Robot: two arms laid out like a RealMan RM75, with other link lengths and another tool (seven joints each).
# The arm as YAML. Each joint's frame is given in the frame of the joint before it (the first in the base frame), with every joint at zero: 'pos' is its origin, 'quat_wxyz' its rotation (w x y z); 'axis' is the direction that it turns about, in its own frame. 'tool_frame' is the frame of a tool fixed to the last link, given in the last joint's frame.
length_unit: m
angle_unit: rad
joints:
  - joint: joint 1
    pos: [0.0, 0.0, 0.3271]
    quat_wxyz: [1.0, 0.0, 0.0, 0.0]
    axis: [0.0, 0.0, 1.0]
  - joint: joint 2
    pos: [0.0, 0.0, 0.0]
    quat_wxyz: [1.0, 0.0, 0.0, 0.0]
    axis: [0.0, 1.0, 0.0]
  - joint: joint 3
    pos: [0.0, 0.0, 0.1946]
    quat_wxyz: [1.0, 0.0, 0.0, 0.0]
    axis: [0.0, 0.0, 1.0]
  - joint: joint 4
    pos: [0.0, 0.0, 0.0]
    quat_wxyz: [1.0, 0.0, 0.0, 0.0]
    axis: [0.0, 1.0, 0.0]
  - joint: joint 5
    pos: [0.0, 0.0, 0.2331]
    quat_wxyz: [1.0, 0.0, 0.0, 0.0]
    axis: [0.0, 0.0, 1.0]
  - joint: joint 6
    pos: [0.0, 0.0, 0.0]
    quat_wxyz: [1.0, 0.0, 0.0, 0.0]
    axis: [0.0, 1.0, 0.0]
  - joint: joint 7
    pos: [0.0, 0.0, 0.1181]
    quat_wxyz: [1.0, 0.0, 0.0, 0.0]
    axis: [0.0, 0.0, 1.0]
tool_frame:
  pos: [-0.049, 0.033, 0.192]
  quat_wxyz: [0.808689, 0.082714, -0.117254, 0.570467]
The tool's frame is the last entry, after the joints.
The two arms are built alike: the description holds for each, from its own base.
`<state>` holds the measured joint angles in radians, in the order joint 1, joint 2, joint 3, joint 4, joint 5, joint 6, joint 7, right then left.
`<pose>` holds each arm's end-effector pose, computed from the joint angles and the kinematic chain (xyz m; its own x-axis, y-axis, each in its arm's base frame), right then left.
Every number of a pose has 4 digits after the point.
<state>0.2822 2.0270 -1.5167 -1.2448 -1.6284 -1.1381 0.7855 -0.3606 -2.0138 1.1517 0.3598 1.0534 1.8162 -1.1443</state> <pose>0.0502 0.3355 -0.0652 0.6243 -0.3443 -0.7013 -0.5697 -0.8148 -0.1072 -0.0833 0.2963 0.0136 0.7500 -0.6359 0.1823 -0.1819 -0.4633 -0.8674</pose>
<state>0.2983 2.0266 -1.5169 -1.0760 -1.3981 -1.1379 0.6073 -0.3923 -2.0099 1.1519 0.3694 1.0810 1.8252 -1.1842</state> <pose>0.0407 0.3406 -0.0585 0.5068 -0.3365 -0.7937 -0.5922 -0.8049 -0.0369 -0.0735 0.2907 0.0114 0.7258 -0.6548 0.2111 -0.2033 -0.4972 -0.8435</pose>
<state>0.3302 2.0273 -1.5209 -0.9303 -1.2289 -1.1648 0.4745 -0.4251 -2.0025 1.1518 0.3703 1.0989 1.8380 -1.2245</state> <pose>0.0351 0.3438 -0.0528 0.4162 -0.3278 -0.8481 -0.6016 -0.7987 0.0134 -0.0647 0.2860 0.0119 0.7044 -0.6671 0.2423 -0.2182 -0.5284 -0.8205</pose>
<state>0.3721 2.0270 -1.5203 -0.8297 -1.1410 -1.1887 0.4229 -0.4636 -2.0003 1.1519 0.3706 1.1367 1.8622 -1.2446</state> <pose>0.0308 0.3473 -0.0497 0.3598 -0.3373 -0.8700 -0.6124 -0.7888 0.0526 -0.0549 0.2747 0.0082 0.6665 -0.6956 0.2682 -0.2580 -0.5527 -0.7924</pose>
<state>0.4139 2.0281 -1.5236 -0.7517 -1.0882 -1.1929 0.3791 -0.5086 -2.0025 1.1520 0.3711 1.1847 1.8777 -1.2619</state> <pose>0.0296 0.3520 -0.0520 0.3379 -0.3365 -0.8790 -0.6169 -0.7845 0.0632 -0.0459 0.2632 0.0011 0.6284 -0.7213 0.2913 -0.3089 -0.5751 -0.7575</pose>
